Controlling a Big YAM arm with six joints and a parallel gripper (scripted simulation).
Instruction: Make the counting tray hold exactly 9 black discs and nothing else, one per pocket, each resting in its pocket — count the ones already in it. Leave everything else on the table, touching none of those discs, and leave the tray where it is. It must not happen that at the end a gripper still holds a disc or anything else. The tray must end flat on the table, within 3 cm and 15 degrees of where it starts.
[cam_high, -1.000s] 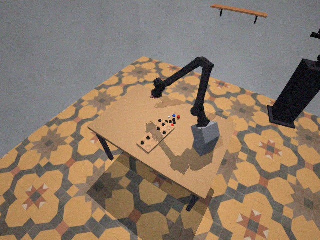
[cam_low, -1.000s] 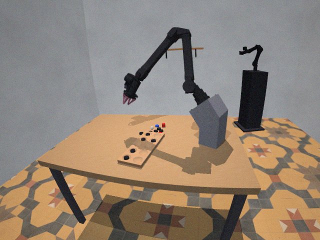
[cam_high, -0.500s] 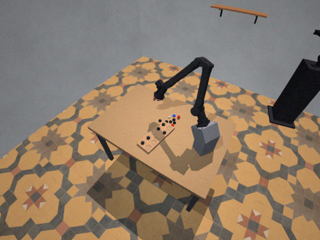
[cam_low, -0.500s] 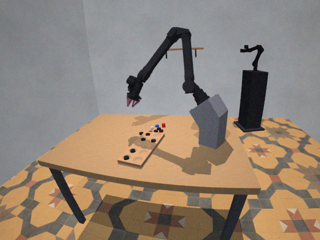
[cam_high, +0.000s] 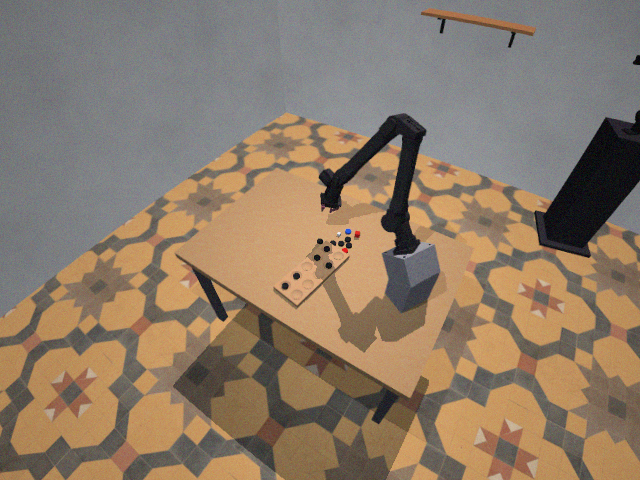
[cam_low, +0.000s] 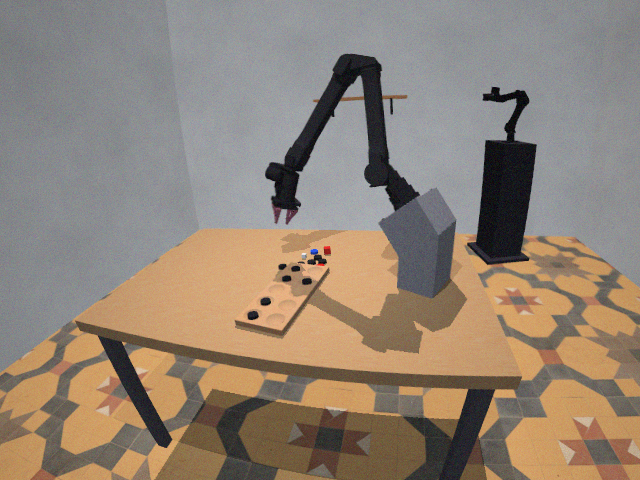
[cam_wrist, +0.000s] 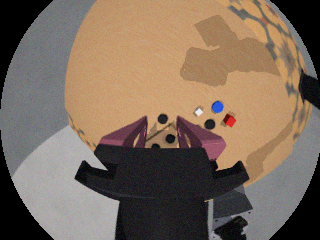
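The small white piece lies 15 cm below my hand and 7 cm behind it. From my hand the other things lie so: red disc 15 cm below, 14 cm behind, 10 cm to the left; then blue disc 15 cm below, 11 cm behind, 4 cm to the right; then red cube 17 cm behind, 14 cm below, 3 cm to the right.
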